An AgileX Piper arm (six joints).
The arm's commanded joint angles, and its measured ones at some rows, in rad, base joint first. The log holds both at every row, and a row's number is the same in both.
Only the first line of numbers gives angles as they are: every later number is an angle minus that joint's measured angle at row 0.
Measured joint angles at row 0:
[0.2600 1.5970 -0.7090 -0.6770 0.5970 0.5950]
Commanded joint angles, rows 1 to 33:
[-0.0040 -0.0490 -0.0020 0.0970 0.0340 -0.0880]
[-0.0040 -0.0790 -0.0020 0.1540 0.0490 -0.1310]
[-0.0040 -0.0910 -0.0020 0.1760 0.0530 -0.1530]
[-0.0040 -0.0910 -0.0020 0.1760 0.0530 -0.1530]
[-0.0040 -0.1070 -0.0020 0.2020 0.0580 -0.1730]
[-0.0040 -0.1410 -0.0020 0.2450 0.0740 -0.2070]
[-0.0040 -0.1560 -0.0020 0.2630 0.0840 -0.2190]
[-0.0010 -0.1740 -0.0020 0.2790 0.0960 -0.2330]
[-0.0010 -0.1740 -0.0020 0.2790 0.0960 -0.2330]
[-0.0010 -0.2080 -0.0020 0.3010 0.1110 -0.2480]
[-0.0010 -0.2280 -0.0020 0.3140 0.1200 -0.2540]
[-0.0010 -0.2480 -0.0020 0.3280 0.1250 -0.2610]
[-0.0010 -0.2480 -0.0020 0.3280 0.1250 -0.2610]
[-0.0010 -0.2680 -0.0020 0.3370 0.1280 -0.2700]
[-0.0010 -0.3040 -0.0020 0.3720 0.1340 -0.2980]
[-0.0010 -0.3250 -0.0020 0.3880 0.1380 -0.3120]
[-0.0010 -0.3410 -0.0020 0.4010 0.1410 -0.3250]
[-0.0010 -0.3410 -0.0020 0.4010 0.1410 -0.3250]
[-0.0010 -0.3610 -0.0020 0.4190 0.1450 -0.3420]
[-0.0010 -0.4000 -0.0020 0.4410 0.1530 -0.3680]
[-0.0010 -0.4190 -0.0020 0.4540 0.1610 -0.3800]
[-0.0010 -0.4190 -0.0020 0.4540 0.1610 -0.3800]
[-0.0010 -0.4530 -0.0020 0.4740 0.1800 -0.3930]
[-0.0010 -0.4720 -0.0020 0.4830 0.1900 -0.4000]
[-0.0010 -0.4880 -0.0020 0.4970 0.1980 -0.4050]
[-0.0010 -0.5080 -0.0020 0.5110 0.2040 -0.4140]
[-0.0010 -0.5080 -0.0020 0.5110 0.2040 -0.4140]
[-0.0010 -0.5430 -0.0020 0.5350 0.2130 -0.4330]
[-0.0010 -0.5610 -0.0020 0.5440 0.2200 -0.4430]
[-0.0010 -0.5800 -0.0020 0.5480 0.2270 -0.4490]
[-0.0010 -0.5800 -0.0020 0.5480 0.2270 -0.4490]
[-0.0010 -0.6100 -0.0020 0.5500 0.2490 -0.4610]
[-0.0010 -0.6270 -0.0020 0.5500 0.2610 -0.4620]
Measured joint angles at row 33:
[0.0000 -0.5840 0.0000 0.5430 0.2260 -0.4380]
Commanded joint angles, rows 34 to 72:
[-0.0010 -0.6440 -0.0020 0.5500 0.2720 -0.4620]
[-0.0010 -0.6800 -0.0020 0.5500 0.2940 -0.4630]
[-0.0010 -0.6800 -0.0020 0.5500 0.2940 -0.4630]
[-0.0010 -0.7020 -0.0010 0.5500 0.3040 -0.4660]
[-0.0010 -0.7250 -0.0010 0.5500 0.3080 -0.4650]
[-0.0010 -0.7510 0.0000 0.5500 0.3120 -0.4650]
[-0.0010 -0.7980 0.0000 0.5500 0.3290 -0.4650]
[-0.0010 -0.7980 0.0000 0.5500 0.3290 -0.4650]
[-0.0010 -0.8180 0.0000 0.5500 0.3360 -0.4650]
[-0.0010 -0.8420 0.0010 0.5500 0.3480 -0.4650]
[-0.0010 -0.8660 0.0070 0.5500 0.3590 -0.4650]
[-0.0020 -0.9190 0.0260 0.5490 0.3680 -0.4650]
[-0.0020 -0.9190 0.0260 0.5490 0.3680 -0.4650]
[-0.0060 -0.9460 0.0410 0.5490 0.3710 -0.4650]
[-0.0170 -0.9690 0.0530 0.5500 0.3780 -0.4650]
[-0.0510 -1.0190 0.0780 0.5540 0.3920 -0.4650]
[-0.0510 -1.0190 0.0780 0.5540 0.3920 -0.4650]
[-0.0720 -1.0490 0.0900 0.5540 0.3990 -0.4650]
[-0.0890 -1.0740 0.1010 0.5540 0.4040 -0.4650]
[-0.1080 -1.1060 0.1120 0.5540 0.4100 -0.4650]
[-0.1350 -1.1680 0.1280 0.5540 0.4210 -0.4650]
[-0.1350 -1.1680 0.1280 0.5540 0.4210 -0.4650]
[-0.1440 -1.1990 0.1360 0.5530 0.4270 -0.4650]
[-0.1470 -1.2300 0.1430 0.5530 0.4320 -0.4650]
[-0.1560 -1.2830 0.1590 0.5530 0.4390 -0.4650]
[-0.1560 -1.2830 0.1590 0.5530 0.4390 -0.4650]
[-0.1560 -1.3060 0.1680 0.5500 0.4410 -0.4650]
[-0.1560 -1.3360 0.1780 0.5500 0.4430 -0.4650]
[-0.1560 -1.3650 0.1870 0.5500 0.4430 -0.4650]
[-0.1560 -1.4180 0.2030 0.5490 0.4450 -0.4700]
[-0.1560 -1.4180 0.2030 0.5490 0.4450 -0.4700]
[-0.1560 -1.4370 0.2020 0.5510 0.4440 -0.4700]
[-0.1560 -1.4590 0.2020 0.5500 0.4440 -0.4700]
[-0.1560 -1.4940 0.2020 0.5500 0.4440 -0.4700]
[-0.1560 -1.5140 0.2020 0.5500 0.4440 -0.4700]
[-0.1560 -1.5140 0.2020 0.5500 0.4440 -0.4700]
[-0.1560 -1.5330 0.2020 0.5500 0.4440 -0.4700]
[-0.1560 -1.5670 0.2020 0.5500 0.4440 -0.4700]
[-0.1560 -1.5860 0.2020 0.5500 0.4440 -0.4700]
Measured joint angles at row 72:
[-0.1500 -1.5400 0.1990 0.5500 0.4480 -0.4600]
